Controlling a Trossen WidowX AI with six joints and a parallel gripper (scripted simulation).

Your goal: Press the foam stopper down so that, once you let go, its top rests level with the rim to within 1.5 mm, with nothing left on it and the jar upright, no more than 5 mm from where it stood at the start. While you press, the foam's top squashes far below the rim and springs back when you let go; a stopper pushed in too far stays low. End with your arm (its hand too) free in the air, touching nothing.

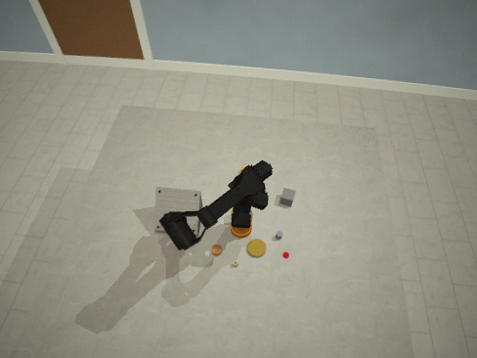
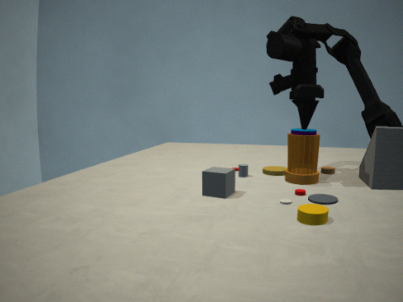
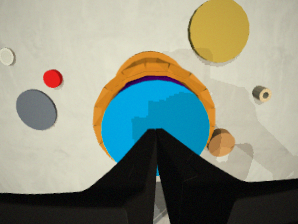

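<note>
Now: hand 5 cm above the blue foam stopper. The rest, counted from my hand: red disc: 15 cm below, 12 cm to the left, 2 cm ahead; then brown disc: 15 cm below, 10 cm to the right, 9 cm behind; then mustard disc: 15 cm below, 8 cm to the right, 6 cm ahead.
</note>
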